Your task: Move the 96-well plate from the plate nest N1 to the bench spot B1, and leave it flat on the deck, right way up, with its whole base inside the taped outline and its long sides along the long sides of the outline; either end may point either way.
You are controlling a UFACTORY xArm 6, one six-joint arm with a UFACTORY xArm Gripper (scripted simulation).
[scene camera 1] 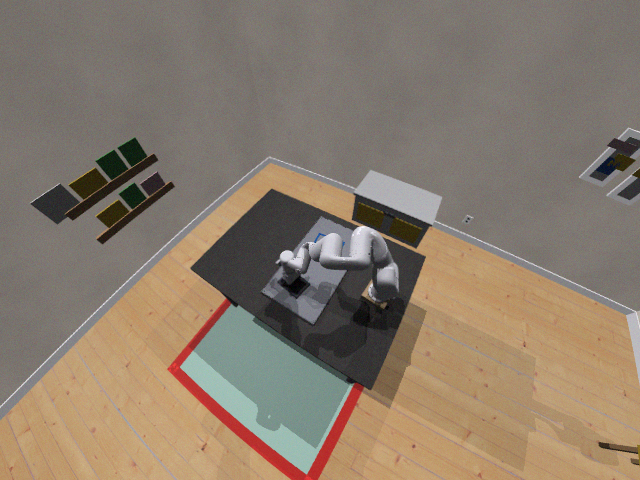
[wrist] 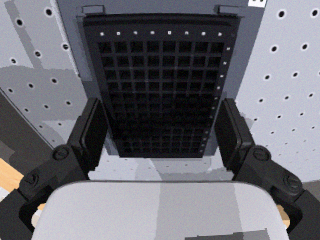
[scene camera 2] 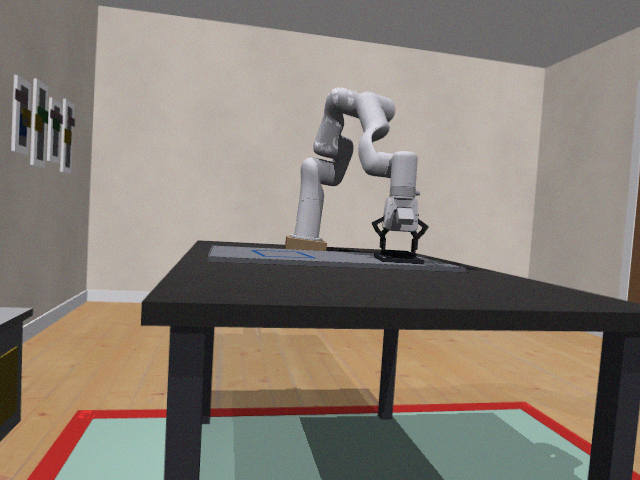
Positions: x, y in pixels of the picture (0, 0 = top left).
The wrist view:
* my gripper: 161, 112
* black 96-well plate: 147, 125
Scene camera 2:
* my gripper: 398, 251
